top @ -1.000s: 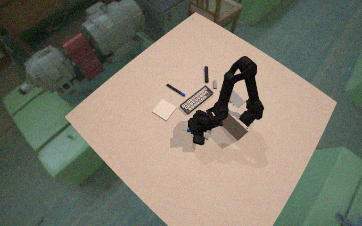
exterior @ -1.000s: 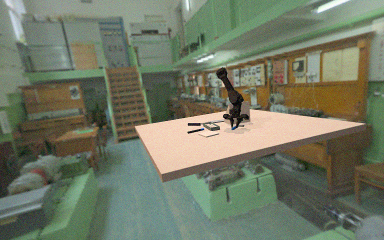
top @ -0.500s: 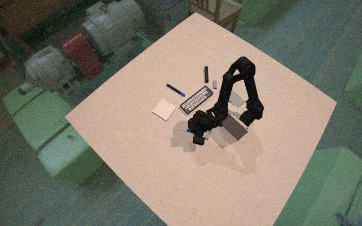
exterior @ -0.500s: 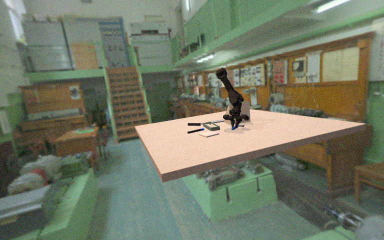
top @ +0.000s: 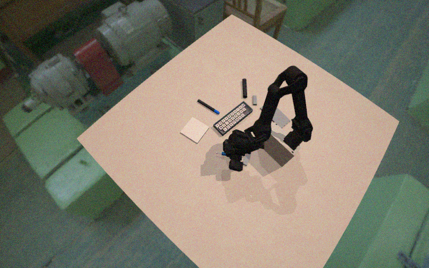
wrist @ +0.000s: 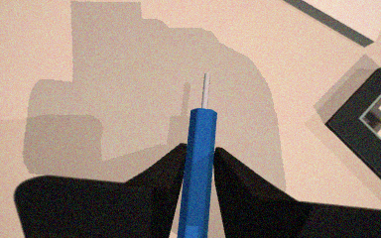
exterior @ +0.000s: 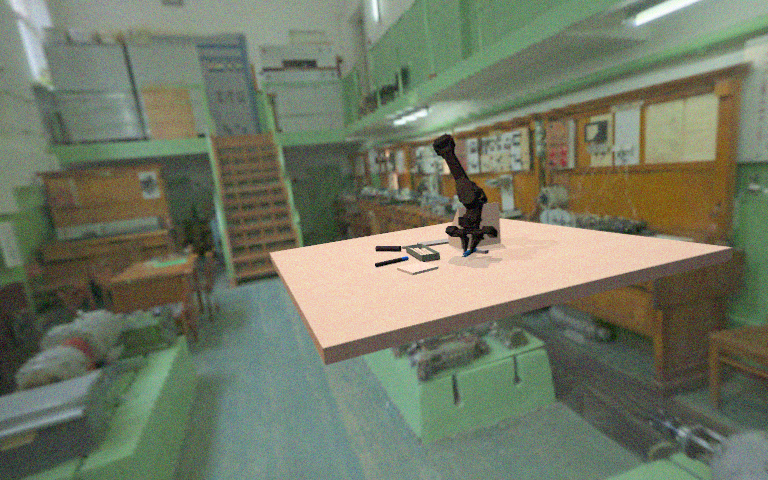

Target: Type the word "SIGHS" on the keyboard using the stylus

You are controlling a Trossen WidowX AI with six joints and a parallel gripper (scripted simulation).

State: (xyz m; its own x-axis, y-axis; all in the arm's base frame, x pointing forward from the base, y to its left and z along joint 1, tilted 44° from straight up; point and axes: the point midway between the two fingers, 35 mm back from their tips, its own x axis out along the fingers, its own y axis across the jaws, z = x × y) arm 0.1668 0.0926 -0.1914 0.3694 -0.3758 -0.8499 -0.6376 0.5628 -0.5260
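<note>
The small grey block lies 80 mm behind my gripper tip, 60 mm to the right of it and 10 mm below it. The rest, counted from my gripper tip: stylus tip: 40 mm ahead, 30 mm to the left; then pale square pad: 210 mm ahead, 20 mm to the left, 20 mm below; then stylus: 10 mm to the left, 10 mm ahead.
</note>
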